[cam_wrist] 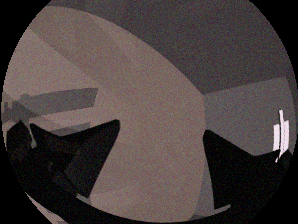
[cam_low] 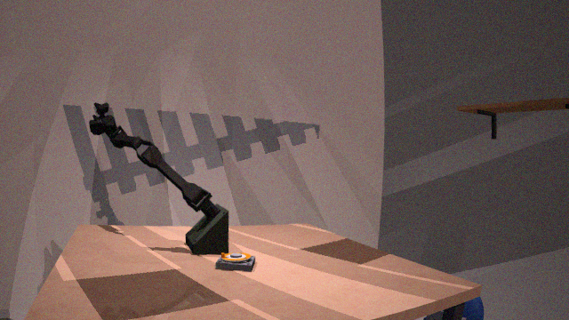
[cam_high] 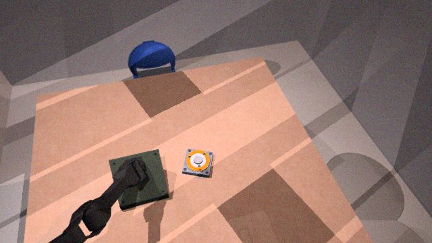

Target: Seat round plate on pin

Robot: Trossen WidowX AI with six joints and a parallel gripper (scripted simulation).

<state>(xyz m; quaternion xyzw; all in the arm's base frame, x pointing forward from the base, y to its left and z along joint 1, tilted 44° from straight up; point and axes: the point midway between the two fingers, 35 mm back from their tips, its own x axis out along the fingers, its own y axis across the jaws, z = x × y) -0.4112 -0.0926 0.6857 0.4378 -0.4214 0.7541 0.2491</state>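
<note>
Now: gripper tip 70 cm short of the round plate, 55 cm to the right of it and 56 cm above it. From my gripper tip the other things lie so: base: 70 cm ahead, 58 cm to the left, 57 cm below.
</note>
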